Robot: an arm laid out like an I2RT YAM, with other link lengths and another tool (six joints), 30 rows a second.
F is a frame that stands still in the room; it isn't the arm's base.
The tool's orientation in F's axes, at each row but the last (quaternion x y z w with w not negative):
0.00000, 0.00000, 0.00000, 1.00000
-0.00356, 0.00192, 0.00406, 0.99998
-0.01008, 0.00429, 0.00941, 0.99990
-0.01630, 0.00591, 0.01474, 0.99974
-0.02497, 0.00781, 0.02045, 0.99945
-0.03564, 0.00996, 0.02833, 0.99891
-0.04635, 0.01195, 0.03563, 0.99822
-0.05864, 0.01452, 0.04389, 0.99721
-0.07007, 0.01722, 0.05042, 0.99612
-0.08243, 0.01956, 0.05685, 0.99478
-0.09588, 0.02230, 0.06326, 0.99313
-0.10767, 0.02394, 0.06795, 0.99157
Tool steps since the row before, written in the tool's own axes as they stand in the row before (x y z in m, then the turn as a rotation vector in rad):
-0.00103, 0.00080, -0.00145, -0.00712, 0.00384, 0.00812
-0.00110, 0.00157, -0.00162, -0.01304, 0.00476, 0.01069
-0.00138, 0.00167, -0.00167, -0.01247, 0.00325, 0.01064
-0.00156, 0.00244, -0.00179, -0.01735, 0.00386, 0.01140
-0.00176, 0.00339, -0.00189, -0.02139, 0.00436, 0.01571
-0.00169, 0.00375, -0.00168, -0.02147, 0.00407, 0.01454
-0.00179, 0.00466, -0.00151, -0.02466, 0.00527, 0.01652
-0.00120, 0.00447, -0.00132, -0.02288, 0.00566, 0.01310
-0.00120, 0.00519, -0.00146, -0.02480, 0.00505, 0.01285
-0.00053, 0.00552, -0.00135, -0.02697, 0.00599, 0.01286
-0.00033, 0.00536, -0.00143, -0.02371, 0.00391, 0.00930
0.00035, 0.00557, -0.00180, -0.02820, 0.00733, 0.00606
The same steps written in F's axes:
-0.00103, 0.00080, -0.00145, -0.00712, 0.00384, 0.00812
-0.00112, 0.00155, -0.00163, -0.01304, 0.00473, 0.01071
-0.00143, 0.00161, -0.00169, -0.01244, 0.00323, 0.01068
-0.00165, 0.00233, -0.00185, -0.01733, 0.00372, 0.01148
-0.00193, 0.00322, -0.00203, -0.02132, 0.00427, 0.01583
-0.00193, 0.00352, -0.00190, -0.02140, 0.00390, 0.01468
-0.00215, 0.00436, -0.00188, -0.02463, 0.00505, 0.01663
-0.00163, 0.00416, -0.00179, -0.02298, 0.00518, 0.01313
-0.00177, 0.00479, -0.00211, -0.02483, 0.00436, 0.01305
-0.00121, 0.00513, -0.00220, -0.02709, 0.00504, 0.01301
-0.00107, 0.00490, -0.00239, -0.02371, 0.00273, 0.00972
-0.00049, 0.00504, -0.00295, -0.02873, 0.00475, 0.00612

